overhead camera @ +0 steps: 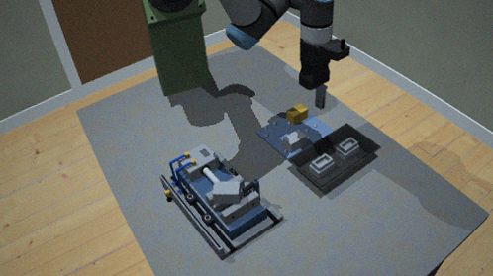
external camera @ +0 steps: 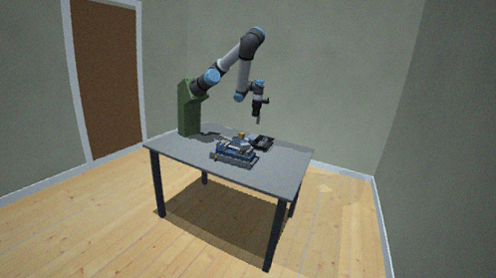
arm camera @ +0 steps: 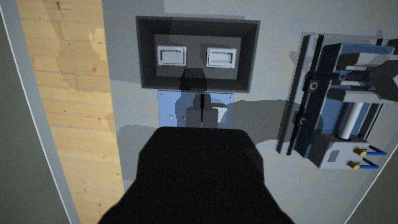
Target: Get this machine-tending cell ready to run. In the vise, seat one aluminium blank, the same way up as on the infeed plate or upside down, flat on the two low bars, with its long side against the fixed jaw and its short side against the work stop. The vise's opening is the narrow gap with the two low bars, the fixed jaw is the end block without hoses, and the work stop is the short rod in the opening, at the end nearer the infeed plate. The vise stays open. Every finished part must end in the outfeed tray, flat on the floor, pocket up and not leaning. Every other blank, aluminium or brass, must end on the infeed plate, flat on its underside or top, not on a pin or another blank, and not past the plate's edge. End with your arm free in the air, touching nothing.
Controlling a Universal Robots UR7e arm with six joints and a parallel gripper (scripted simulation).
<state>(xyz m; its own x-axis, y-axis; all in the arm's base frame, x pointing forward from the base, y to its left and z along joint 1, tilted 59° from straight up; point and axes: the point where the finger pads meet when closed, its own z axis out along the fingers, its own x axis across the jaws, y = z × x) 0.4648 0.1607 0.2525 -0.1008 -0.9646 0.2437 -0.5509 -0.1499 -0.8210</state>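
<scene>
Now: hand 30 cm to the left of the vise, 16 cm above it and 9 cm past it. From my hand the other things lie so: brass blank: 17 cm below, 14 cm behind, 9 cm to the left.
</scene>
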